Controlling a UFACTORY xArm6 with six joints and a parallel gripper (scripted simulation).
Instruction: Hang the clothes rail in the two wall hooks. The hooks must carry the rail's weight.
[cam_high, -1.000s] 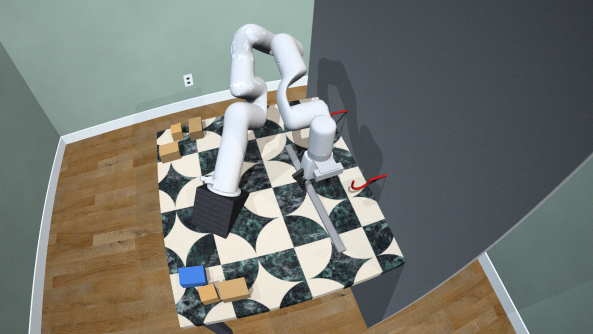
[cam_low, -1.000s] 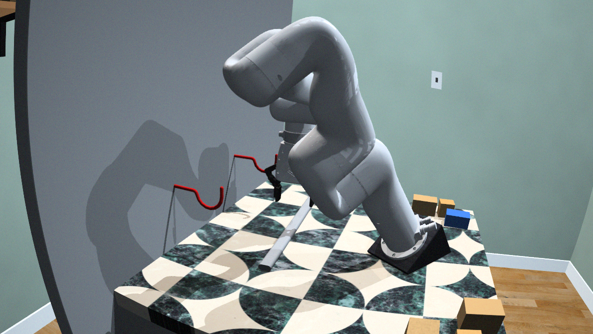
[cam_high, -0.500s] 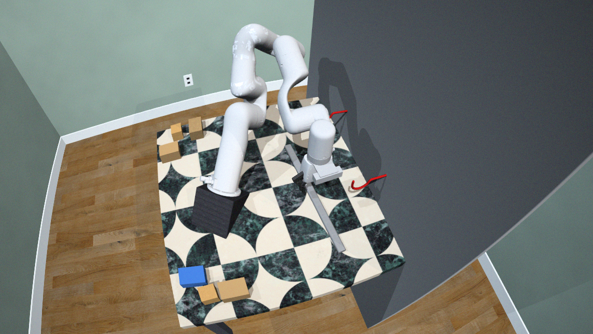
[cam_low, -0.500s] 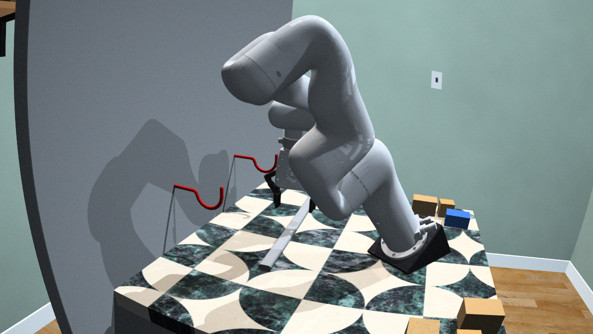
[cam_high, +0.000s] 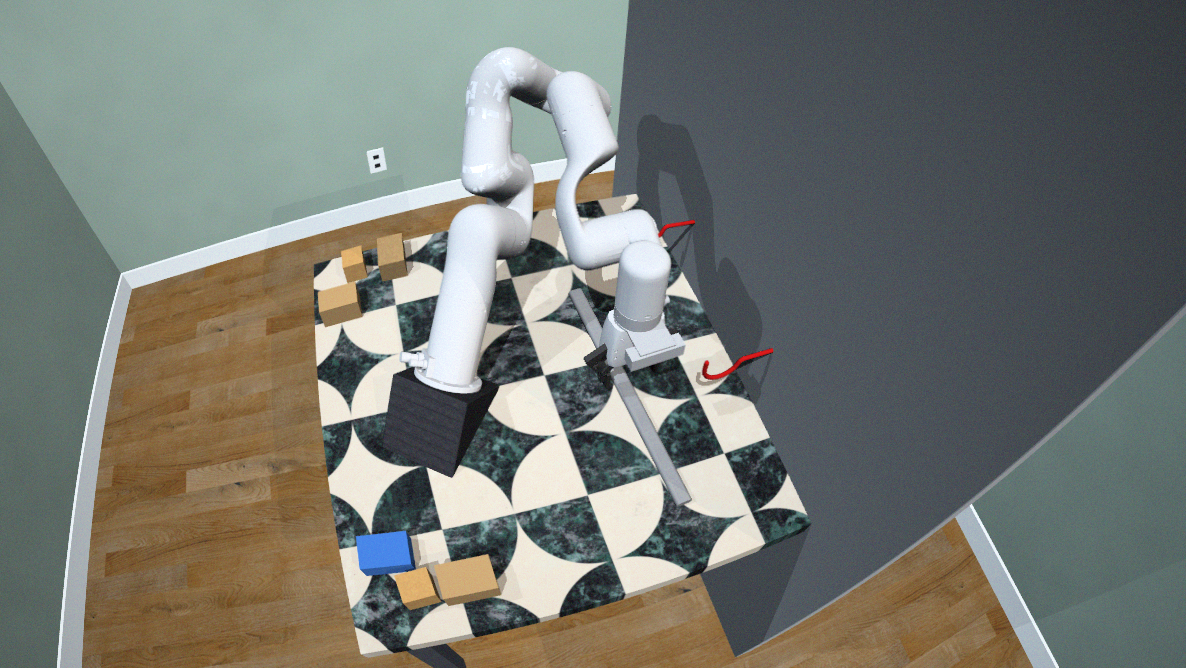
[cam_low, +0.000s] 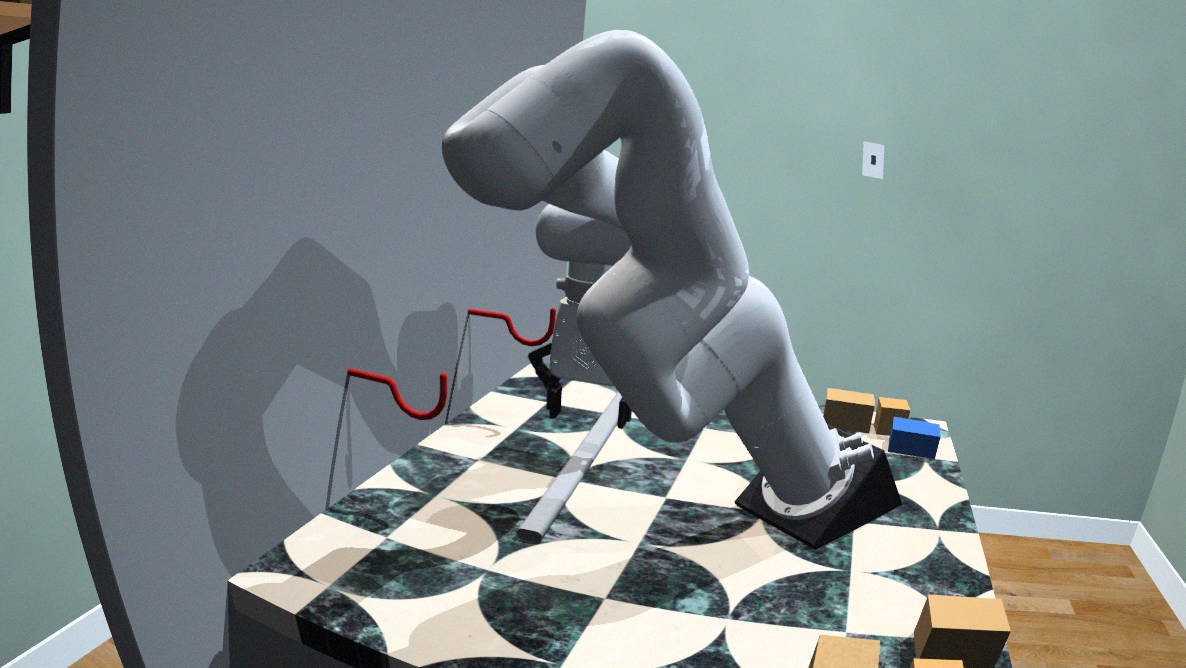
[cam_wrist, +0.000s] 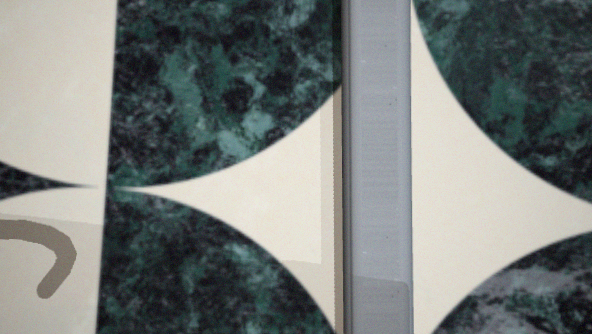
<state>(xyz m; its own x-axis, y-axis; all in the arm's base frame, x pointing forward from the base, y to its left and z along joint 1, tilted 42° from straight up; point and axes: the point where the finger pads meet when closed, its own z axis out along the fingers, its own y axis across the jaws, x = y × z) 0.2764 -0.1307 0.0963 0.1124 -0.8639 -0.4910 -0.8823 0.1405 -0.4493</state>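
Now: hand 60 mm above the grey clothes rail. Also, from my hand: blue block: 480 mm behind, 240 mm to the right, 50 mm below; then dark wall panel: 360 mm above, 240 mm ahead, 90 mm to the left.
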